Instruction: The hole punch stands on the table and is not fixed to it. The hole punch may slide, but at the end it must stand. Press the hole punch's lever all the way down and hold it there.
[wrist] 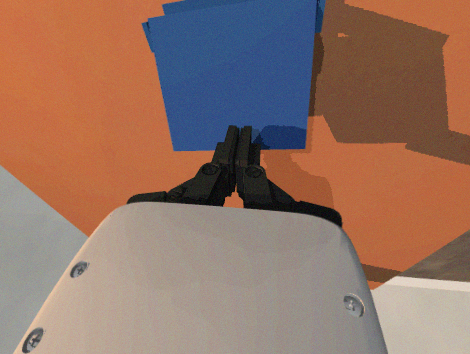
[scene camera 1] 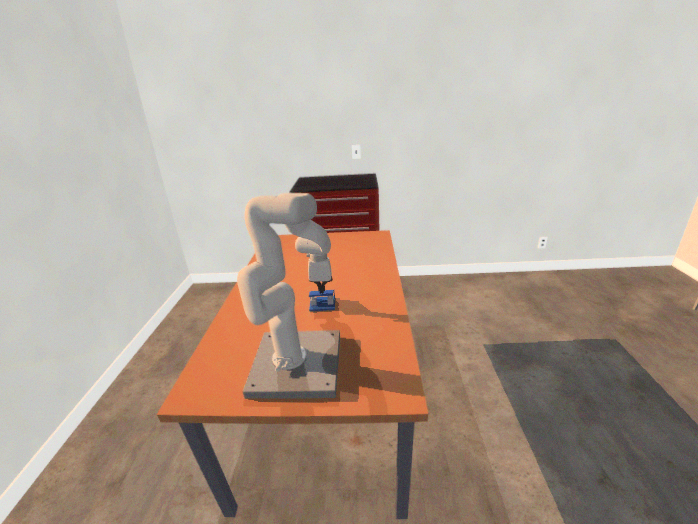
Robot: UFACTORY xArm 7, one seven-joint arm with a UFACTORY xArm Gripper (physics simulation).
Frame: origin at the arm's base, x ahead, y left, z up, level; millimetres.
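Seen in the pictures: gripper, fingertip midpoint: (wrist: pixel 240 142) (scene camera 1: pixel 321 292); arm's base, link origin: (scene camera 1: pixel 289 357).
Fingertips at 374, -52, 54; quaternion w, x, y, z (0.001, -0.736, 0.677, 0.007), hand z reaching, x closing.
Offsets run from my fingertips to a thing's top centre, as dx, dy, dz. "*": to the spot under its first point. Level surfaces: height alone.
The blue hole punch {* +15, +8, -78} (scene camera 1: pixel 322 304) stands upright on the orange table {dz -90} (scene camera 1: pixel 360 259). In the wrist view its broad blue lever {+31, +12, -5} (wrist: pixel 235 80) fills the top middle, with parts of the body showing past its far edge. My gripper (scene camera 1: pixel 321 291) (wrist: pixel 240 142) is shut and empty, pointing down. Its fingertips are over the lever near the lever's lower edge in the wrist view, with a small shadow on the lever beside them. Whether the fingertips touch the lever, and how far down the lever is, I cannot tell.
The arm's grey base plate (scene camera 1: pixel 293 383) stands at the near part of the table. A red drawer cabinet (scene camera 1: pixel 349 207) stands behind the table's far edge. A dark mat (scene camera 1: pixel 592 417) lies on the floor to the right.
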